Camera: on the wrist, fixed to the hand. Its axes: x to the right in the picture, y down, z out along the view.
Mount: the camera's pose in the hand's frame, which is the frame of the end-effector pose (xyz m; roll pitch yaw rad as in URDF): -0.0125 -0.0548 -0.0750 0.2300 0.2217 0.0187
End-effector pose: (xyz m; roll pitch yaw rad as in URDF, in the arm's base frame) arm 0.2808 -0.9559 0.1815 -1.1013 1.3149 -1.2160
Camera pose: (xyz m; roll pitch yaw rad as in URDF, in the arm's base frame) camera 0.1988 -0.9983 0.1974 -1.7971 1.3374 -2.1640
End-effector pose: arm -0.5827 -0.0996 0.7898 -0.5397 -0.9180 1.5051
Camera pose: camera -0.4959 -0.0841 0.7579 -0.2172 -0.7136 1.3760
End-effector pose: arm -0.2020 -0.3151 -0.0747 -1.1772 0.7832 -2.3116
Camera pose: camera -0.2730 -0.2590 -0.0504 -1.1749 0.8631 -2.6180
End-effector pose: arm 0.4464 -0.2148 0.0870 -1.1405 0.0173 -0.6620
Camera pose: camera 0.3808 -0.2791 0.1057 -0.9266 0.1255 -0.8570
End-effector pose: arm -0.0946 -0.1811 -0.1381 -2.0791 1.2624 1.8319
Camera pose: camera -0.0768 -0.0971 -0.1006 -2.3027 1.1237 1.3485
